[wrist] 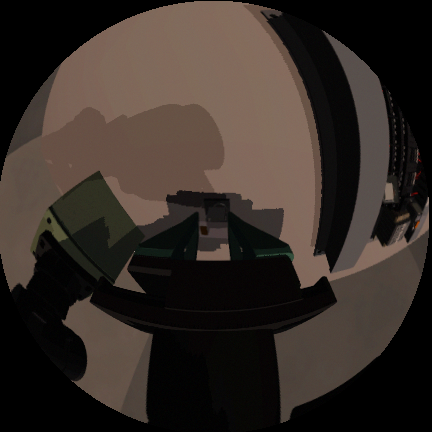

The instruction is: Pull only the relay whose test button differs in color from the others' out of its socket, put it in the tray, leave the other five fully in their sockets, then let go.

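Places are measured from the arm's base along level axes (x ahead, y left, z up), in centimetres.
Where they show: gripper, fingertip midpoint: (212, 217); arm's base at its link origin: (63, 266).
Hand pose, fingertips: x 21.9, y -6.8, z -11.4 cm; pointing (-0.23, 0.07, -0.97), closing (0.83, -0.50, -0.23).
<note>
Each offset is from my fingertips to the top centre of the thing. "pt": to the spot under its first point.
My gripper (212, 217) is shut on a small dark relay {dx -0.3, dy -0.5, dz +1.3 cm} (217, 210), which shows between the tips of the green fingers at the middle of the wrist view. A small brown-orange spot shows on a pale part just below its dark end. The relay is held over the pinkish-tan surface, out of any socket. Its far side and lower part are hard to see. The tray cannot be made out in this view. The sockets and the other relays cannot be told apart in the small, dark equipment at the right edge.
A grey panel (372, 150) with a long black rail {pt dx +13.9, dy +2.4, dz -2.3 cm} (337, 135) along its side curves down the right. Beyond it are black wiring ducts, red wires and a white block {dx +19.4, dy -3.7, dz +1.3 cm} (389, 192). An olive-green box (95, 215) on a black jointed mount stands at the left. Shadows fall across the tan surface.
</note>
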